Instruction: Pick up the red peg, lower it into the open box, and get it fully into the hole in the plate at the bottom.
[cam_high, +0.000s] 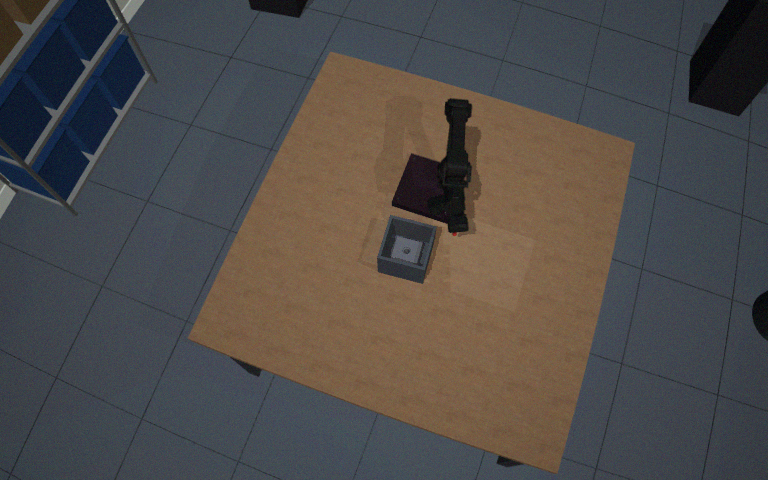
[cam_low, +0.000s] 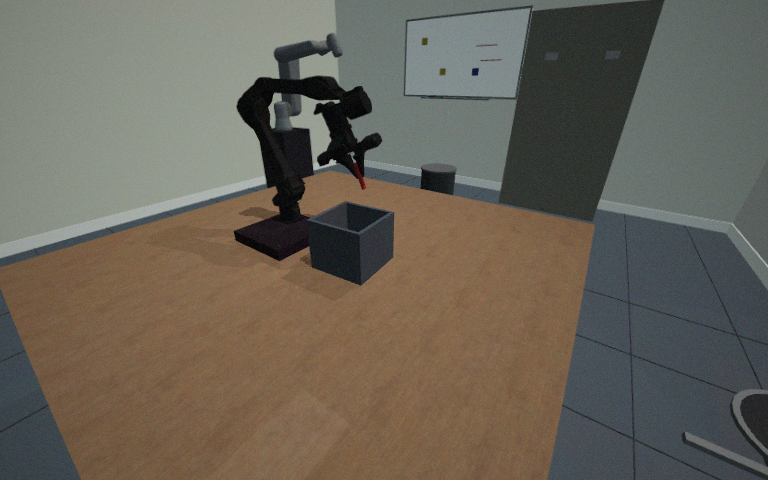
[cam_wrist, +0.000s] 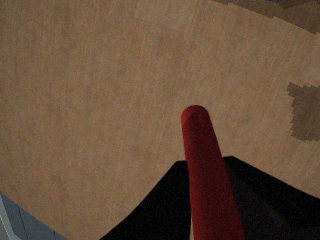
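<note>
Right now the plate is 7 cm ahead of my gripper tip, 14 cm to the right of it and 15 cm below it. Also, from my gripper tip: red peg: 1 cm above.
</note>
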